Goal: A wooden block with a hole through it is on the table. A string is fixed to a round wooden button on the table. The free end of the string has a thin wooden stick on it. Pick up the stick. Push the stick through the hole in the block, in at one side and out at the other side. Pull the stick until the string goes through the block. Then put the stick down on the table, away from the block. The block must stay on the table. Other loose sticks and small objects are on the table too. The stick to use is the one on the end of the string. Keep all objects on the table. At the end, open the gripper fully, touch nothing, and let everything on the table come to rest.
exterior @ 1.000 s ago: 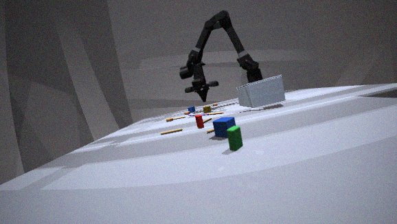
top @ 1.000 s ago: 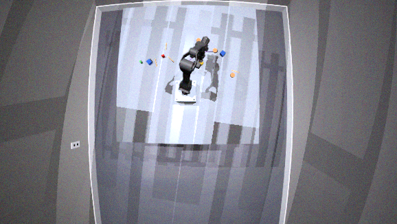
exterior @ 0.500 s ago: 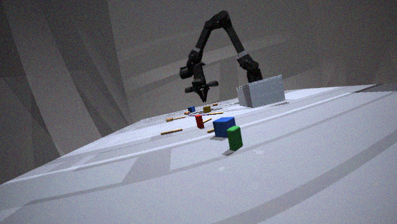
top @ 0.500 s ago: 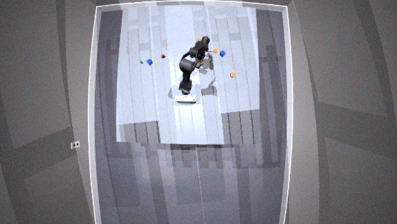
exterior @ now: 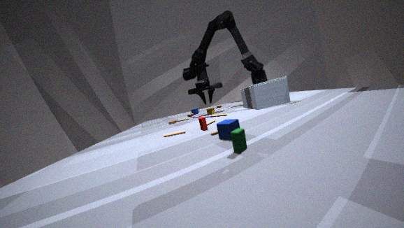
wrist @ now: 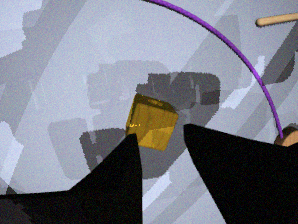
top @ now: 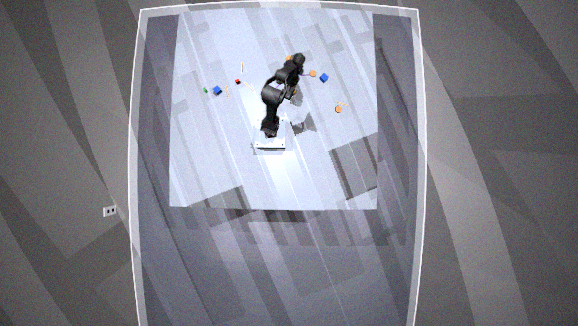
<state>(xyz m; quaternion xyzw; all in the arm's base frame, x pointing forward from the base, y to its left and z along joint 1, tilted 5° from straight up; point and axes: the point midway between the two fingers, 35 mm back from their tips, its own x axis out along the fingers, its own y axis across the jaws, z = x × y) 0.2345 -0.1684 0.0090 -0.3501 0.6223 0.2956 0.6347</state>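
My gripper tip is 10 mm past the yellow wooden block, 10 mm to the left of it and 40 mm above it. From my gripper tip the other things lie so: thin wooden stick 10 mm ahead, 130 mm to the left, 60 mm below; round orange button 90 mm ahead, 150 mm to the right, 50 mm below; red block 130 mm ahead, 310 mm to the left, 40 mm below.
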